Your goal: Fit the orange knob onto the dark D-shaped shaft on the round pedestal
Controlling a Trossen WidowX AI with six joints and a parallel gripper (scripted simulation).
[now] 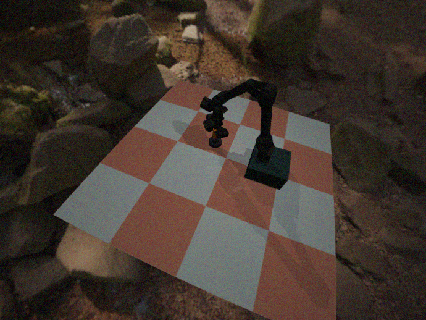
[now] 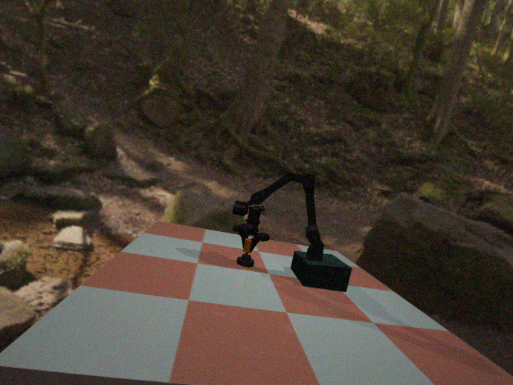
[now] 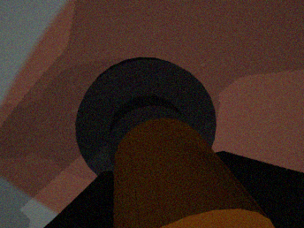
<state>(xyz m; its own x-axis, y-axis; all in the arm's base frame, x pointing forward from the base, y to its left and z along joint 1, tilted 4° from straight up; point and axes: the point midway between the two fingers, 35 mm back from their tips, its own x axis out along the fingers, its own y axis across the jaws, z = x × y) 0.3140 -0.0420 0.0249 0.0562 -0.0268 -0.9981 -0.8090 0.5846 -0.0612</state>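
Now: gripper tip 20 mm below the orange knob. The rest, counted from my gripper tip: round pedestal (40 mm below).
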